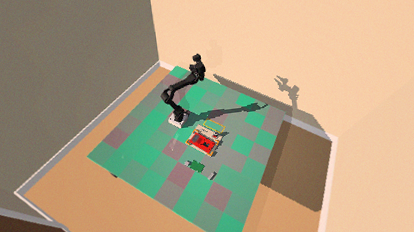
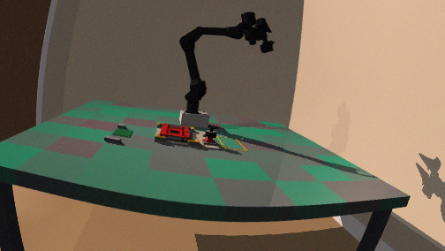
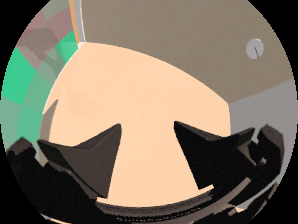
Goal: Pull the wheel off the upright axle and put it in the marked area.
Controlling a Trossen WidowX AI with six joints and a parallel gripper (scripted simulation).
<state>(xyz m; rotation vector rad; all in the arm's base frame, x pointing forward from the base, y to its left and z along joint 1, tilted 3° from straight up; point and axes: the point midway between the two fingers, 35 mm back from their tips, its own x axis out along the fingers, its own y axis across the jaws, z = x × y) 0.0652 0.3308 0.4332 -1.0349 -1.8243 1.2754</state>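
My gripper tip is 32 cm short of the dark wheel, 35 cm to the left of it and 47 cm above it. Round my gripper tip: green flat piece: 28 cm ahead, 68 cm to the right, 51 cm below.
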